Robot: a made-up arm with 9 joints. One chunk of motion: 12 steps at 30 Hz.
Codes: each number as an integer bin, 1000 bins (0 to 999) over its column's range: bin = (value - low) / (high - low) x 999, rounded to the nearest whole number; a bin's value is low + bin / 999 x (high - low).
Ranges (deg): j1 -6..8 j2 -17..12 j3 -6..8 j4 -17..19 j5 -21..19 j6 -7..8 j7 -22..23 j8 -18..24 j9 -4..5
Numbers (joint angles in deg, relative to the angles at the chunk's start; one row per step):
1: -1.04 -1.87 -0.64 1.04 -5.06 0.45 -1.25 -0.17 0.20
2: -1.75 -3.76 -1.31 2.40 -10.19 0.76 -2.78 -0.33 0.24
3: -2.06 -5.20 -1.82 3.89 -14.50 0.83 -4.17 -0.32 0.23
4: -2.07 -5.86 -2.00 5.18 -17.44 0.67 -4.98 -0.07 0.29
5: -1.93 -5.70 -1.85 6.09 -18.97 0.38 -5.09 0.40 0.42
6: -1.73 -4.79 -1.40 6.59 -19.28 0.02 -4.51 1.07 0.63
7: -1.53 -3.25 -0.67 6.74 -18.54 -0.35 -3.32 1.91 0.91
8: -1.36 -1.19 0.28 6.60 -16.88 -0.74 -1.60 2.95 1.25
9: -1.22 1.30 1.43 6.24 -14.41 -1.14 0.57 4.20 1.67
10: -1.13 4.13 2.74 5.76 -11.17 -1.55 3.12 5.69 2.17
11: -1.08 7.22 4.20 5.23 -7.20 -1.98 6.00 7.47 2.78
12: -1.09 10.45 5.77 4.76 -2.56 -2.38 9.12 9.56 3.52
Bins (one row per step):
1: 354 521 382 501 398 496 461 424 466
2: 303 456 335 538 270 517 427 420 471
3: 281 406 298 580 162 521 396 421 470
4: 280 384 285 615 89 511 378 426 476
5: 290 389 296 641 51 492 375 438 491
6: 305 421 328 655 43 468 388 454 514
7: 319 474 380 659 61 443 415 474 545
8: 331 545 448 655 103 417 453 498 583
9: 341 630 530 645 165 390 501 528 629
10: 348 728 624 632 246 363 558 563 685
11: 351 834 728 617 345 334 622 606 753
12: 350 946 840 604 461 308 691 656 835

